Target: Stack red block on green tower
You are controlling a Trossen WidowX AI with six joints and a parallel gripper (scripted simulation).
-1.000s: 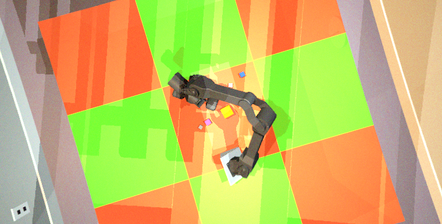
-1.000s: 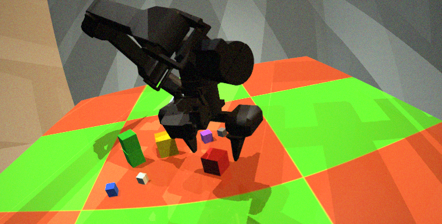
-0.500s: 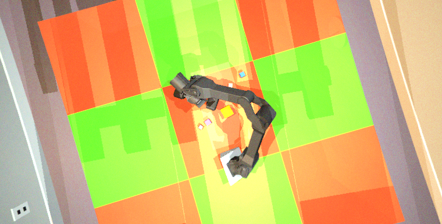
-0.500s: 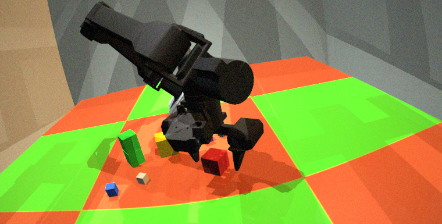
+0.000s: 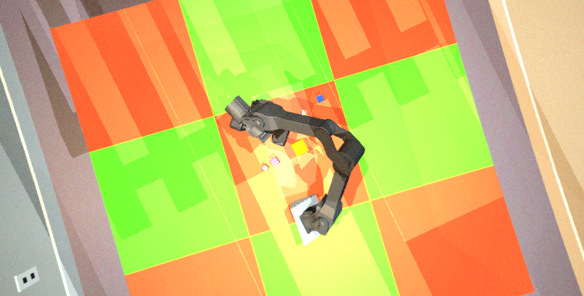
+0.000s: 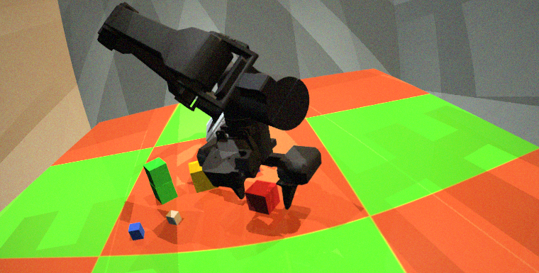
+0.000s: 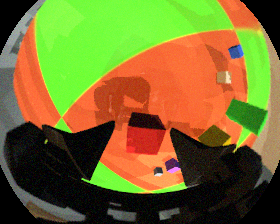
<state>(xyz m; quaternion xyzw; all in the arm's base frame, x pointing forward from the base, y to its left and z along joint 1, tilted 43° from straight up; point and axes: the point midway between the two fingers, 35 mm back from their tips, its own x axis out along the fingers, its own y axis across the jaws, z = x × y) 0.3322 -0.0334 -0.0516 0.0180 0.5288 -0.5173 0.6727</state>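
Now: gripper tip 110 mm past the yellow block, 90 mm to the left of it and 20 mm below it. From my gripper tip the other things lie so: purple cube (120 mm behind, 10 mm to the left, 10 mm above); red block (10 mm above); grey cube (130 mm behind, 50 mm to the left).
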